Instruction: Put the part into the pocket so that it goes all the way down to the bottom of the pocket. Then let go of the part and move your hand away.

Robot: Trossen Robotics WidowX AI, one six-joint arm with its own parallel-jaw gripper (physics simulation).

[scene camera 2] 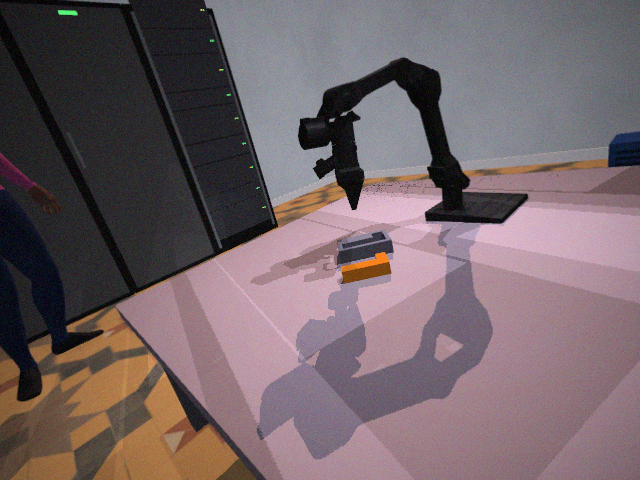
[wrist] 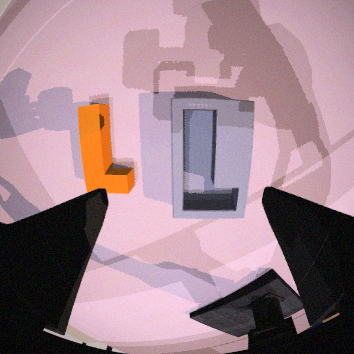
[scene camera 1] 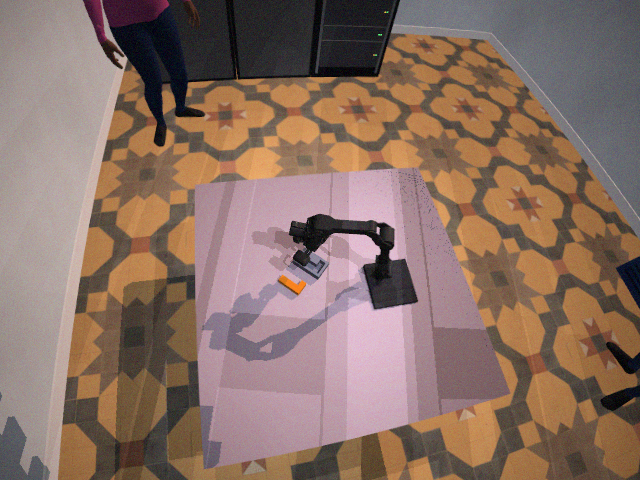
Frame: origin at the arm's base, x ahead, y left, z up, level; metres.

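Seen in the pictures: gripper, fingertip midpoint: (scene camera 2: pixel 352 206) (wrist: pixel 186 195) (scene camera 1: pixel 308 255); arm's base, origin of the base link: (scene camera 2: pixel 452 206) (wrist: pixel 265 302) (scene camera 1: pixel 380 273).
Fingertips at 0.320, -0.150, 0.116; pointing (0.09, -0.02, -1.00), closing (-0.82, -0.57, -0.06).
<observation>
Pixels of each thing's top centre, then the offset from my fingertips to it, as dx, dy, dz. "pt": a spot on its surface instead. Level surfaces: height alone.
- orange L-shaped part, middle of its top: (wrist: pixel 101 149) (scene camera 2: pixel 363 261) (scene camera 1: pixel 292 281) +0.087, +0.053, -0.110
- grey block, middle of its top: (wrist: pixel 212 163) (scene camera 2: pixel 362 239) (scene camera 1: pixel 311 261) -0.028, -0.009, -0.104
- L-shaped pocket, surface spot: (wrist: pixel 199 150) pt -0.013, -0.009, -0.135
- pink table, its level: dz -0.140
The orange L-shaped part (scene camera 1: pixel 291 285) (scene camera 2: pixel 366 269) (wrist: pixel 96 150) lies flat on the table beside the grey block (scene camera 1: pixel 319 272) (scene camera 2: pixel 364 251) (wrist: pixel 234 150), apart from it. The block has an L-shaped pocket (wrist: pixel 199 150) that is empty and opens upward. In the wrist view the part is left of the block, and both L shapes have their short leg at the bottom pointing right. My gripper (scene camera 2: pixel 353 207) (wrist: pixel 186 195) is wide open and empty. It hangs above the block, with the part toward its left finger in the wrist view. In scene camera 1 the gripper hides part of the block.
The arm's black base plate (scene camera 1: pixel 391 294) (scene camera 2: pixel 478 211) (wrist: pixel 235 320) stands on the pink table (scene camera 1: pixel 372 356) (scene camera 2: pixel 516 320), to the right of the block in both scene views. Dark cabinets (scene camera 1: pixel 273 41) (scene camera 2: pixel 77 155) and a person (scene camera 1: pixel 149 46) stand beyond the table.
</observation>
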